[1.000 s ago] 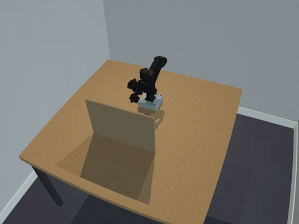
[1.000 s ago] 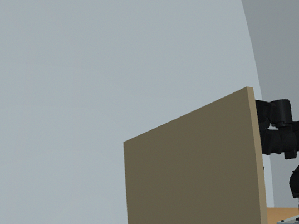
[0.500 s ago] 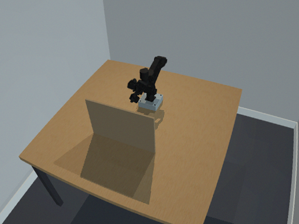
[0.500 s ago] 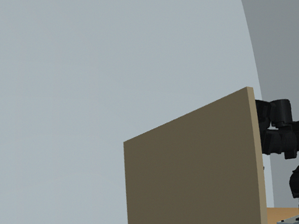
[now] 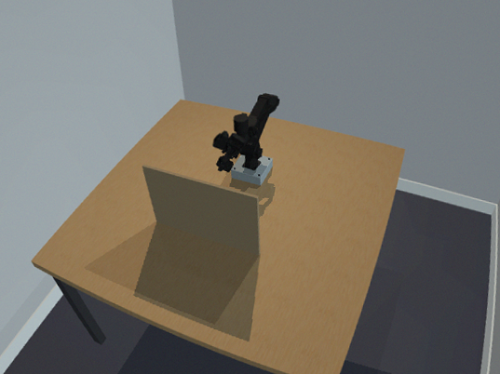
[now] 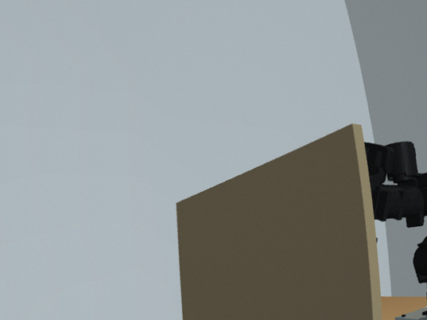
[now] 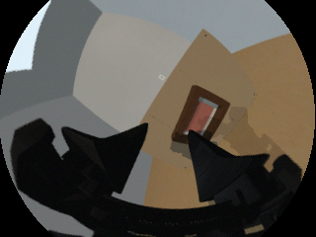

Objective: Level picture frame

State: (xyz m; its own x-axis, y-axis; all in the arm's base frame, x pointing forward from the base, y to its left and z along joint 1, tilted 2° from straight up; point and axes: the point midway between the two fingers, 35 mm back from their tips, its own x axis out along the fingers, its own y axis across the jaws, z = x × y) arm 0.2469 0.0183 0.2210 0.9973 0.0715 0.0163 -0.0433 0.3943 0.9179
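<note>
Right now the picture frame is 12 cm ahead of my gripper tip, 2 cm to the right of it and 10 cm below it. From my gripper tip the other things lie so: wall panel (13 cm ahead, 2 cm to the right, 11 cm below).
</note>
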